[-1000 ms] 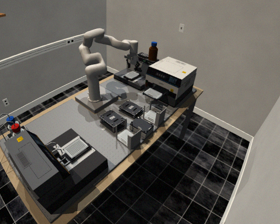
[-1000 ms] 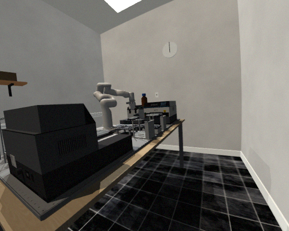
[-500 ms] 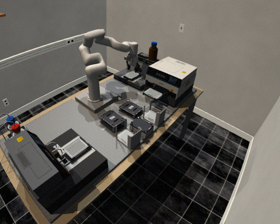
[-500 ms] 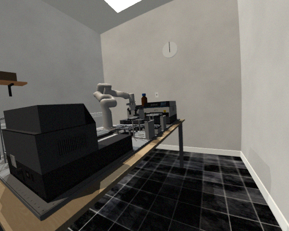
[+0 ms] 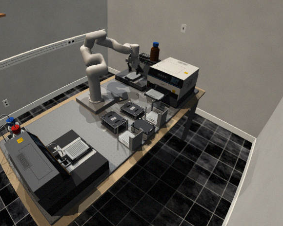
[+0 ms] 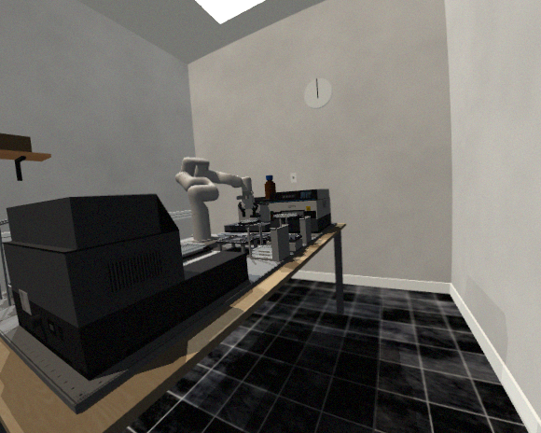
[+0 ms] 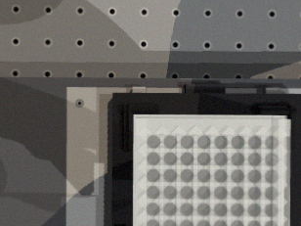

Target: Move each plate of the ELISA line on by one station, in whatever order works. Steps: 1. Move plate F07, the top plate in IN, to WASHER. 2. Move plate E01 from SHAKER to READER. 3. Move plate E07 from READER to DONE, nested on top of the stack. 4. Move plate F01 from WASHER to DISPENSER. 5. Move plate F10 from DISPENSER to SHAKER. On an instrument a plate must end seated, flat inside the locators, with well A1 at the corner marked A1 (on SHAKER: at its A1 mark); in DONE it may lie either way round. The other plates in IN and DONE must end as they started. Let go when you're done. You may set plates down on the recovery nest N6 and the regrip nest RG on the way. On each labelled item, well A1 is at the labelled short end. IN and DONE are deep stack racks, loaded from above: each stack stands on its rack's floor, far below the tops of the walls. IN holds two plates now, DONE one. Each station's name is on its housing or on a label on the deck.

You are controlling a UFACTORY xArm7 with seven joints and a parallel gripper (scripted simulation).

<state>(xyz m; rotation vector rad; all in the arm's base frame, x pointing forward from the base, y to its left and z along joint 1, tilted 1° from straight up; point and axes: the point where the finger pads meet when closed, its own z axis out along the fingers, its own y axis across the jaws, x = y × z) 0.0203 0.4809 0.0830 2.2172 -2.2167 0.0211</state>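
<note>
The dispenser tray lies 50 mm below my hand. From my hand the other things lie so: brown bottle: 180 mm to the left, 180 mm above, 110 mm ahead; N6 label: 300 mm ahead, 290 mm to the right, 110 mm below; dispenser: 180 mm to the left, 20 mm below.
</note>
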